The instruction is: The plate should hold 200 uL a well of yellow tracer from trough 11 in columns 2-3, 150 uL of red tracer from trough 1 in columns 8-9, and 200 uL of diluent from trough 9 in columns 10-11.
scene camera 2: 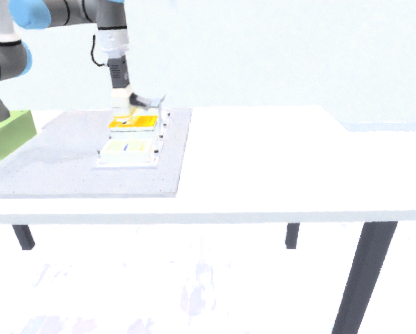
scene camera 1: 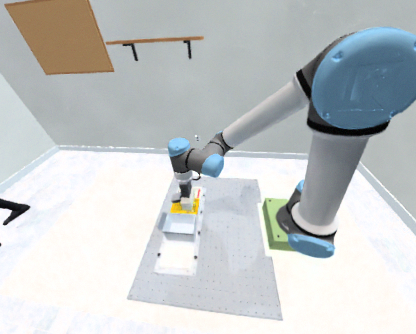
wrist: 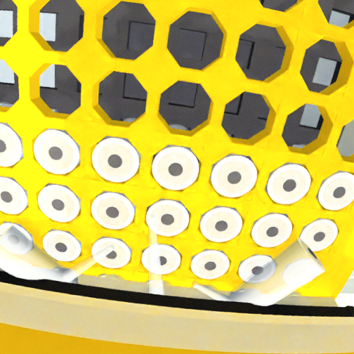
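My pipetting head (scene camera 1: pixel 187 204) (scene camera 2: pixel 121 111) is down at the yellow tip rack (scene camera 1: pixel 176 209) (scene camera 2: pixel 146 121) (wrist: pixel 24 90). In the wrist view its cream edge crosses the bottom and hides the nozzles, so whether they carry tips cannot be told. Three rows of white tips stand in the rack there, with empty holes above them. Loose translucent tips, one of them at the right (wrist: pixel 292 275), lie across the nearest tips. The trough block (scene camera 2: pixel 142 145) with pale channels and a blue strip stands beside the rack; a red strip (scene camera 1: pixel 199 193) shows in scene camera 1. The plate's wells cannot be made out.
A grey-blue open box (scene camera 1: pixel 180 224) stands beside the tip rack, on the side away from the troughs. A pale rectangular area (scene camera 1: pixel 178 255) in the white carrier lies past it. All stand on a grey perforated board (scene camera 1: pixel 232 280) (scene camera 2: pixel 75 175). The arm's base sits on a green block (scene camera 1: pixel 275 220).
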